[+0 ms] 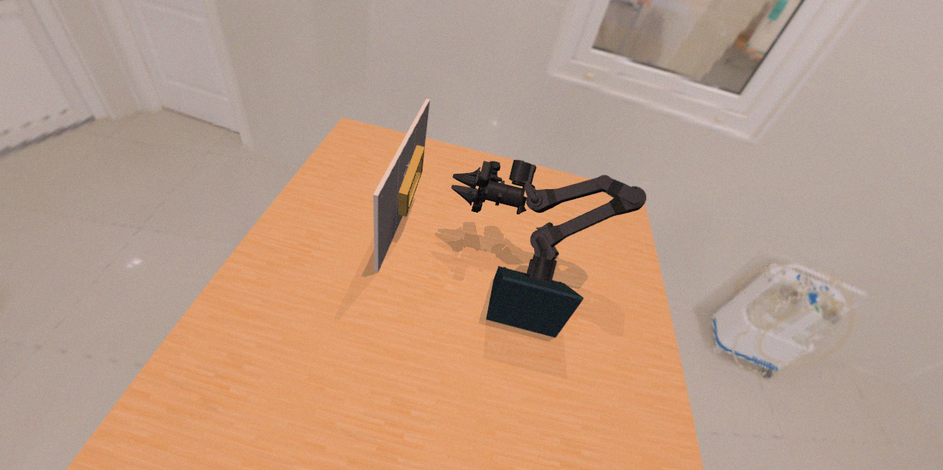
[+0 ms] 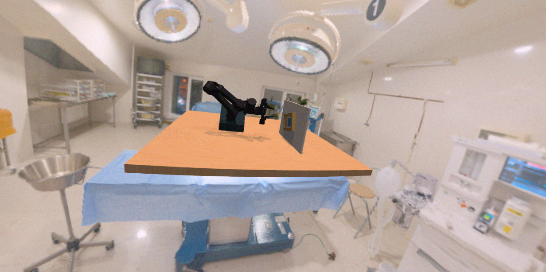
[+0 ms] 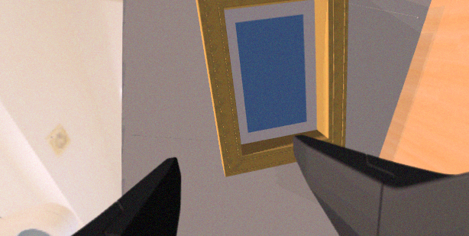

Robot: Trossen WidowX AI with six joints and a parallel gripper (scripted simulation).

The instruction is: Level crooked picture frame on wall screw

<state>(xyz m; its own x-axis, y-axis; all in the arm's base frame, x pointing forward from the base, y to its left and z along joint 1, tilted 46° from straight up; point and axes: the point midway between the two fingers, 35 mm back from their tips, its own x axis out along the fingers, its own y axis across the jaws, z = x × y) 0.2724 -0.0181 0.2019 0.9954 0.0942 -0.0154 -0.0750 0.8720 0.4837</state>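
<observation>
My gripper tip is now 13 cm short of the picture frame, 1 cm to the left of it and 5 cm above it. The rest, counted from my gripper tip: grey wall panel 14 cm ahead, 1 cm to the right, 6 cm below.
</observation>
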